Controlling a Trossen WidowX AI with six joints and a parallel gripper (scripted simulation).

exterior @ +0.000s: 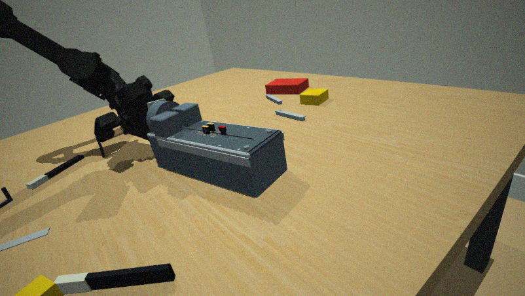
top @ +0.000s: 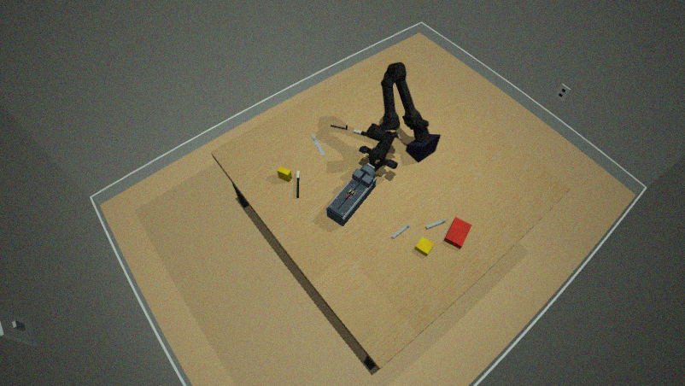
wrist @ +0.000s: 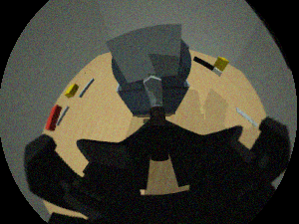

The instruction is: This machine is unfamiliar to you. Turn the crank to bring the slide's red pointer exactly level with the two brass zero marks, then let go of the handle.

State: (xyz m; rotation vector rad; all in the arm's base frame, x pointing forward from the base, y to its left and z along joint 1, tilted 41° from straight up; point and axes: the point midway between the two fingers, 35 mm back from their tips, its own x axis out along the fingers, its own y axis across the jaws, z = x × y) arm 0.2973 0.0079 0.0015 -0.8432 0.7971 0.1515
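Now: gripper tip 2 cm below the dark crank handle, 2 cm past it and 1 cm to the left of it. The rest, counted from my gripper tip: red pointer (18 cm ahead, 8 cm to the left, 5 cm above); then red block (45 cm to the left, 17 cm behind, 2 cm below); then grey bar (30 cm to the right, 12 cm ahead, 3 cm below).
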